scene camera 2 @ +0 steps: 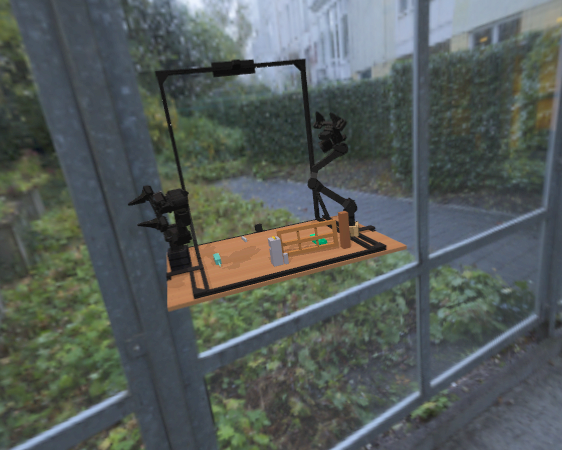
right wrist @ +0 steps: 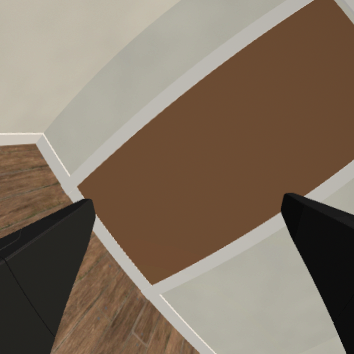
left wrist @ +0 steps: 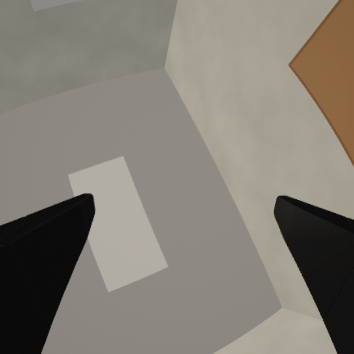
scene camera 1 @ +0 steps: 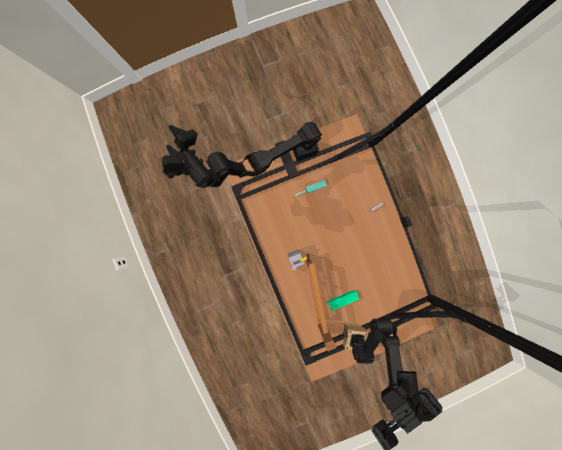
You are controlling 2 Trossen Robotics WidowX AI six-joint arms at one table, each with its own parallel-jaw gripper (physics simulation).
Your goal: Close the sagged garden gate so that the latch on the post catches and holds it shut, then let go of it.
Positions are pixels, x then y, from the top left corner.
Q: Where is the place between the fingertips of the right gripper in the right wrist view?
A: At 189, 205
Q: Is the left gripper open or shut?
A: Open.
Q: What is the right gripper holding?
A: Nothing.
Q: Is the right gripper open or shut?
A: Open.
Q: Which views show the right gripper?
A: Scene camera 2, the right wrist view and scene camera 1 only.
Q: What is the left gripper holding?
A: Nothing.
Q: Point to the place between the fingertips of the right gripper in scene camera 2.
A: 132, 214
